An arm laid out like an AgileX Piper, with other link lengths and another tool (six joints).
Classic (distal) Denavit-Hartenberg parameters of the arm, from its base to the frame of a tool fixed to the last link. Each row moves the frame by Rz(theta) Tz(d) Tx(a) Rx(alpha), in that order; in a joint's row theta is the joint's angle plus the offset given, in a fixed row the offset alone. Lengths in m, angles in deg.
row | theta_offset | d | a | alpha
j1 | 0 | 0.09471 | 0 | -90
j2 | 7.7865 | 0 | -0.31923 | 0
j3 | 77.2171 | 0 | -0.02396 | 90
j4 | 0 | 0.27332 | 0 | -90
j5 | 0 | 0 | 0 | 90
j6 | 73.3 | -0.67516 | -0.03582 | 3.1
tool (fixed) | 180 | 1.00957 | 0 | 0
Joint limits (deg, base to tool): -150..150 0..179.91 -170..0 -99.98..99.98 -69.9..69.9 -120..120
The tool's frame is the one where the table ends.
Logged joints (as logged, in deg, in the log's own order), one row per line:
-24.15 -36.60 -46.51 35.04 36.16 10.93
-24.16 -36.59 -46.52 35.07 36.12 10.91
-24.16 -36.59 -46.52 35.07 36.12 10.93
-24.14 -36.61 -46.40 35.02 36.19 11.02
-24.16 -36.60 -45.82 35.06 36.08 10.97
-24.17 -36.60 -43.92 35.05 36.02 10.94
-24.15 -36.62 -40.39 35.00 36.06 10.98
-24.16 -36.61 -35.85 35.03 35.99 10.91
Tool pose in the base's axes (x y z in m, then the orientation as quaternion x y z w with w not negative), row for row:
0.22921 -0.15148 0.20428 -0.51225 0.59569 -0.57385 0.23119
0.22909 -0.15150 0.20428 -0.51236 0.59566 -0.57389 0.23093
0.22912 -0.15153 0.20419 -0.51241 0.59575 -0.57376 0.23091
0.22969 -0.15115 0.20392 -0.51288 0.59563 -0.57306 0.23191
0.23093 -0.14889 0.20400 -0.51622 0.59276 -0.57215 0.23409
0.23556 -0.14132 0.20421 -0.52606 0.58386 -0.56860 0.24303
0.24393 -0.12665 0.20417 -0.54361 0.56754 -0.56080 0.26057
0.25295 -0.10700 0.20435 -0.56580 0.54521 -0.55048 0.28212
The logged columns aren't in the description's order. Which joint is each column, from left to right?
Columns, left to right: j3, j6, j1, j5, j4, j2.
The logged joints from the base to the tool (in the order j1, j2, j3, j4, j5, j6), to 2 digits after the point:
-46.51 10.93 -24.15 36.16 35.04 -36.60
-46.52 10.91 -24.16 36.12 35.07 -36.59
-46.52 10.93 -24.16 36.12 35.07 -36.59
-46.40 11.02 -24.14 36.19 35.02 -36.61
-45.82 10.97 -24.16 36.08 35.06 -36.60
-43.92 10.94 -24.17 36.02 35.05 -36.60
-40.39 10.98 -24.15 36.06 35.00 -36.62
-35.85 10.91 -24.16 35.99 35.03 -36.61

